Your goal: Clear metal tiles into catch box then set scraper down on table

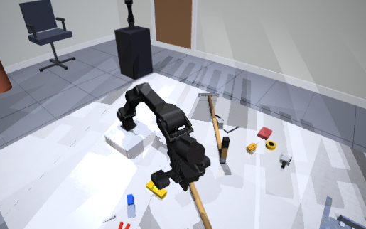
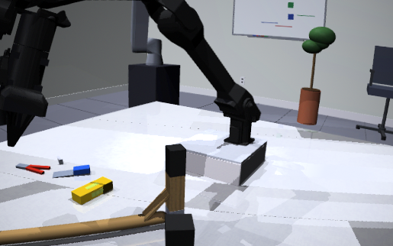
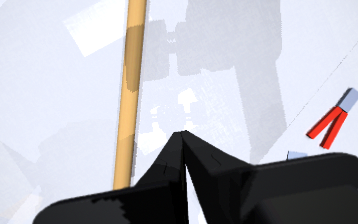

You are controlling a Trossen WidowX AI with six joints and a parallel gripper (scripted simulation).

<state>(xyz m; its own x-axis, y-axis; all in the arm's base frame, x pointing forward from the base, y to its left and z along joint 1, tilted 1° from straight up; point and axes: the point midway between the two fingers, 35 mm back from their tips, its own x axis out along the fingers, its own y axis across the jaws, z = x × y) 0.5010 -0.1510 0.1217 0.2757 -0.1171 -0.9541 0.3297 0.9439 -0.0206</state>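
Now: gripper tip 90 mm above the long scraper, 50 mm short of it and 40 mm to the right of it. The rest, counted from my gripper tip: yellow level (150 mm behind, 130 mm below, 10 mm to the left); orange piece (480 mm to the left, 130 mm below, 40 mm ahead); blue-tipped block (180 mm behind, 140 mm below, 110 mm to the right).
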